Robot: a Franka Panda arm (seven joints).
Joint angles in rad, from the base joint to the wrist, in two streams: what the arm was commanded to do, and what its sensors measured. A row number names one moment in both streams.
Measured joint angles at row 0:
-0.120 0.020 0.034 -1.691 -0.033 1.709 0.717
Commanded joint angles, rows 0 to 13:
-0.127 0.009 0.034 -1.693 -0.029 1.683 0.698
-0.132 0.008 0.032 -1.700 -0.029 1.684 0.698
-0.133 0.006 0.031 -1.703 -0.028 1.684 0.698
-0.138 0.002 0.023 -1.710 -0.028 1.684 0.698
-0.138 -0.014 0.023 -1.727 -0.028 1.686 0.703
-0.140 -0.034 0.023 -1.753 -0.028 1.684 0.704
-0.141 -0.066 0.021 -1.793 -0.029 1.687 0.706
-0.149 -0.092 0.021 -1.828 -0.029 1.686 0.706
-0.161 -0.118 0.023 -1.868 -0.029 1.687 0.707
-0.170 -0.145 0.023 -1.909 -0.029 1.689 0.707
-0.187 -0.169 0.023 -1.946 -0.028 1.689 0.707
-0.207 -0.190 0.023 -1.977 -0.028 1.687 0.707
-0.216 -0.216 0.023 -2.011 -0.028 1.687 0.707
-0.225 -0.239 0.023 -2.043 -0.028 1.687 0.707
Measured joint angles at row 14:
-0.187 -0.138 0.018 -1.920 -0.033 1.692 0.717
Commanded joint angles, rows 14 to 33:
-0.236 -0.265 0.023 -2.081 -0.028 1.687 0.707
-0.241 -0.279 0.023 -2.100 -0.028 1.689 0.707
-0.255 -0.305 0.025 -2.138 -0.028 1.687 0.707
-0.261 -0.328 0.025 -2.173 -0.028 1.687 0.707
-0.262 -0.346 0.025 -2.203 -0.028 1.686 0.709
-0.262 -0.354 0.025 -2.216 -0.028 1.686 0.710
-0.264 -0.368 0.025 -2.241 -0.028 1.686 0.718
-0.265 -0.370 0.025 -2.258 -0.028 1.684 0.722
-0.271 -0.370 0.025 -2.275 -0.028 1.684 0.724
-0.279 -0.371 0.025 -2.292 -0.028 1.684 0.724
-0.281 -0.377 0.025 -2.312 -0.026 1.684 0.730
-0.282 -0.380 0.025 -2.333 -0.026 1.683 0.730
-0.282 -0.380 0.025 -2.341 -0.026 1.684 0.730
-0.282 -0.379 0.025 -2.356 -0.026 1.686 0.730
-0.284 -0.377 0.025 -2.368 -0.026 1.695 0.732
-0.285 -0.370 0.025 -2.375 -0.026 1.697 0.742
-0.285 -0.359 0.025 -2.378 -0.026 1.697 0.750
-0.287 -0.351 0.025 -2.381 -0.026 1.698 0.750
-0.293 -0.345 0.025 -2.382 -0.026 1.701 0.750
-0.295 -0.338 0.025 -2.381 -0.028 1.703 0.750
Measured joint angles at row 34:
-0.276 -0.352 0.017 -2.375 -0.033 1.692 0.739
